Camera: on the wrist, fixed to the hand. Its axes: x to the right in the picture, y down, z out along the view.
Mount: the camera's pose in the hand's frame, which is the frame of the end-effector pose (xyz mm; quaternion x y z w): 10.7 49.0 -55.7 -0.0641 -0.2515 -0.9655 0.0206
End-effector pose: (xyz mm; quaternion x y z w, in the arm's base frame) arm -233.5 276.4 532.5 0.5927 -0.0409 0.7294 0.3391
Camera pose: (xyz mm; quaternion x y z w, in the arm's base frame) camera -307.5 269.3 542.4 0.2134 0.4394 -0.4641 0.7389
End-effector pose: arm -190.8 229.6 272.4 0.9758 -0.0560 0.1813 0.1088
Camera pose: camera -207.2 194.3 336.4 0.1128 0.9020 -0.3503 0.2258
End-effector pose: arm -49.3 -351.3 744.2 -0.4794 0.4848 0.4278 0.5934
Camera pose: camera -104.4 -397.1 722.2 -0.4084 -0.6295 -0.4125 0.5165
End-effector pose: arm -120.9 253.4 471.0 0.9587 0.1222 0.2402 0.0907
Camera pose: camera -129.3 216.1 535.4 -0.0436 0.8900 -0.3159 0.3260
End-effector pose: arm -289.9 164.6 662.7 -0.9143 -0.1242 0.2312 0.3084
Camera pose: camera -248.7 102.2 667.7 0.1395 -0.9777 -0.0710 0.1397
